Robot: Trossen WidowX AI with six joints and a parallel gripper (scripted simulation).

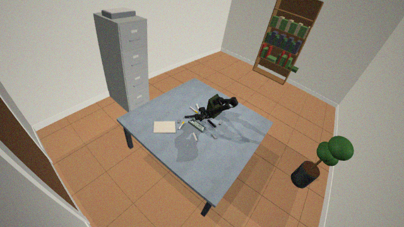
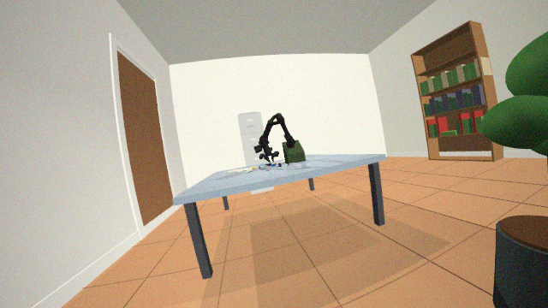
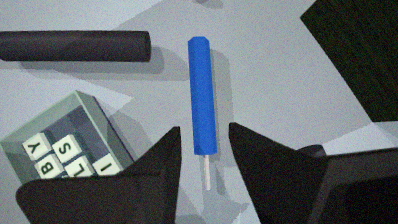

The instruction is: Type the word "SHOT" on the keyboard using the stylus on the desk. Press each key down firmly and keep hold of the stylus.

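Right now the blue stylus is 3 cm below my gripper tip. Also, from my gripper tip: cream notepad: 35 cm ahead, 20 cm to the right, 3 cm below; grey block: 18 cm ahead, 16 cm to the right, 3 cm below.
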